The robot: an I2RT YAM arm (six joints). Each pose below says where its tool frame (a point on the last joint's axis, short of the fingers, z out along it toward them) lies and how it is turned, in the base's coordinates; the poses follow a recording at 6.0 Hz.
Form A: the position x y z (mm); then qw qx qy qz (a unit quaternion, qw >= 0).
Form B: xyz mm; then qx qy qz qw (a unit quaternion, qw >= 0). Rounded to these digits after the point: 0 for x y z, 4 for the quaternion.
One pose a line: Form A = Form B
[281 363 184 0.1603 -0.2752 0.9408 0.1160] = [281 363 184 -0.2752 0.9408 0.1160 0.1603]
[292 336 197 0.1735 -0.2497 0.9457 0.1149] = [292 336 197 -0.2497 0.9457 0.1149 0.1735]
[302 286 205 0.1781 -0.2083 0.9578 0.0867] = [302 286 205 -0.2083 0.9578 0.0867 0.1781]
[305 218 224 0.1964 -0.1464 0.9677 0.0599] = [305 218 224 -0.1464 0.9677 0.0599 0.1964]
